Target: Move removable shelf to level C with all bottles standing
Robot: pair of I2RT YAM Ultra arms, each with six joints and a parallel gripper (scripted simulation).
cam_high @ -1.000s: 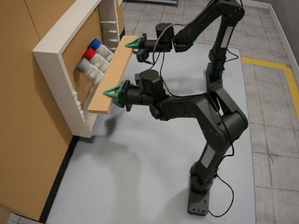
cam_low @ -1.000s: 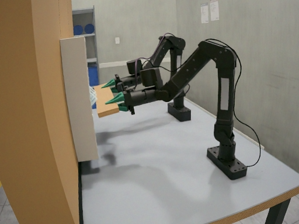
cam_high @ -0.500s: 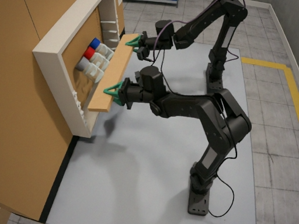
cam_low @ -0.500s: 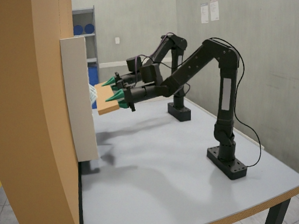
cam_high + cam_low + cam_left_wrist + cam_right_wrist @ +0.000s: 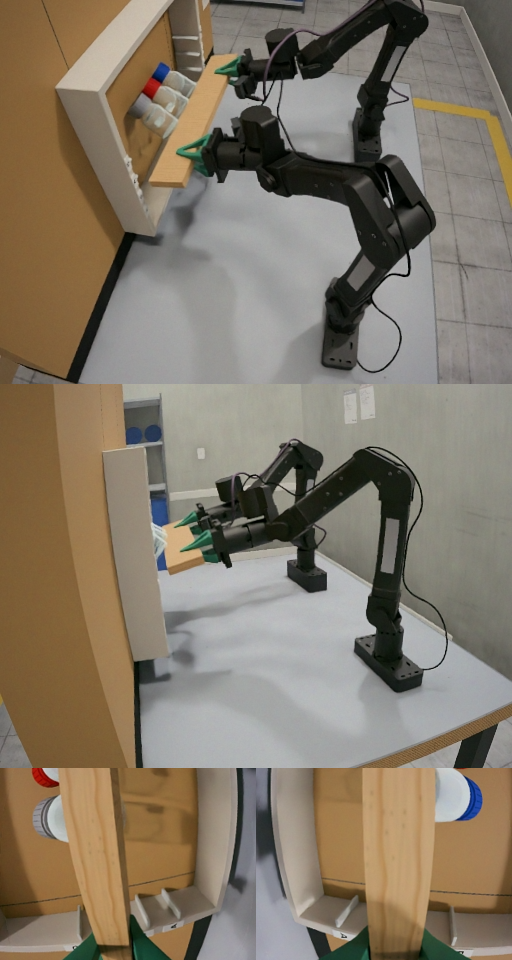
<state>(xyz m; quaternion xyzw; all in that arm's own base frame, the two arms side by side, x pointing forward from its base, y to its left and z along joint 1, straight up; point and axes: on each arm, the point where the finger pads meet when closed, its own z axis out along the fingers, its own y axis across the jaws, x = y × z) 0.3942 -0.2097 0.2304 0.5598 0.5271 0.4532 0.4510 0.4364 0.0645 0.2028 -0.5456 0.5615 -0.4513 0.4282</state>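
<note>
Right now the grey-capped bottle is 9 cm ahead of my left hand, 7 cm to the right of it and 2 cm above it. Round my left hand: wooden shelf: 1 cm ahead, 15 cm to the right; then red-capped bottle: 9 cm ahead, 14 cm to the right, 2 cm above; then white wall rack: 12 cm ahead, 14 cm to the right, 3 cm above.
My right gripper is now 80 mm short of the blue-capped bottle, 90 mm to the right of it and 20 mm below it. Round my right hand: wooden shelf (150 mm to the left); then red-capped bottle (80 mm ahead, 160 mm to the left, 20 mm above); then white wall rack (100 mm ahead, 160 mm to the left, 30 mm above).
</note>
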